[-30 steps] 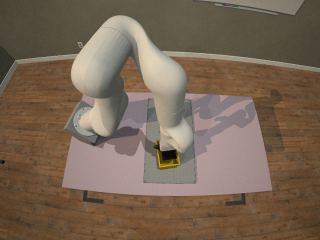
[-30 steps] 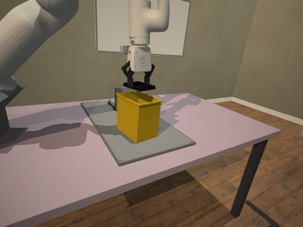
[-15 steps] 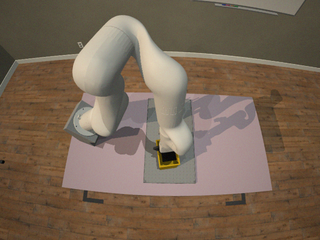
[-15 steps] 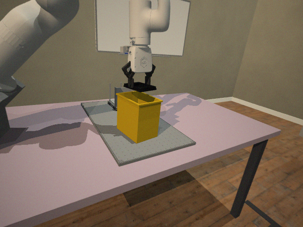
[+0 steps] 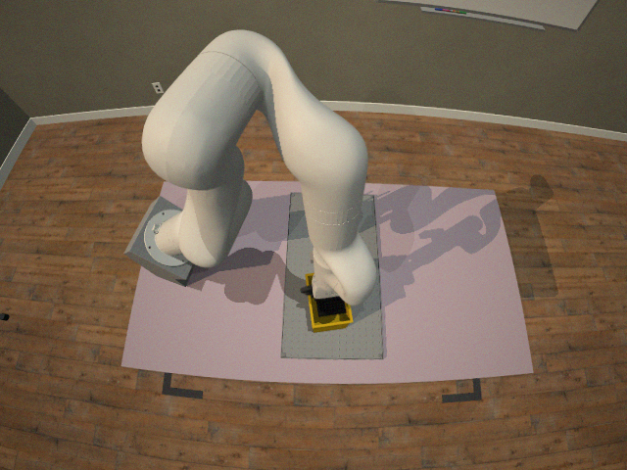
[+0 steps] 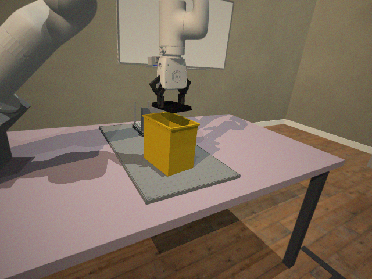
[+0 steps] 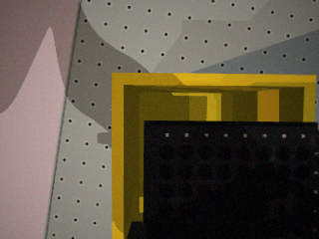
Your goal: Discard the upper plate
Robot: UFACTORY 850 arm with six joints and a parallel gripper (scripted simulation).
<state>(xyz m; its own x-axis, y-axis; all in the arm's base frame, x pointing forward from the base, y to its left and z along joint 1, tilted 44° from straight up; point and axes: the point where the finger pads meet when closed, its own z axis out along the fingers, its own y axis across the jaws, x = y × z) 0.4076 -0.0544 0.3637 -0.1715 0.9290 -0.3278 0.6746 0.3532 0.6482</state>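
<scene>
Right now my hand is 10 mm above the black 96-well plate. Also, from my hand: yellow plastics bin W1 (150 mm below); light plate (370 mm to the left, 210 mm below).
</scene>
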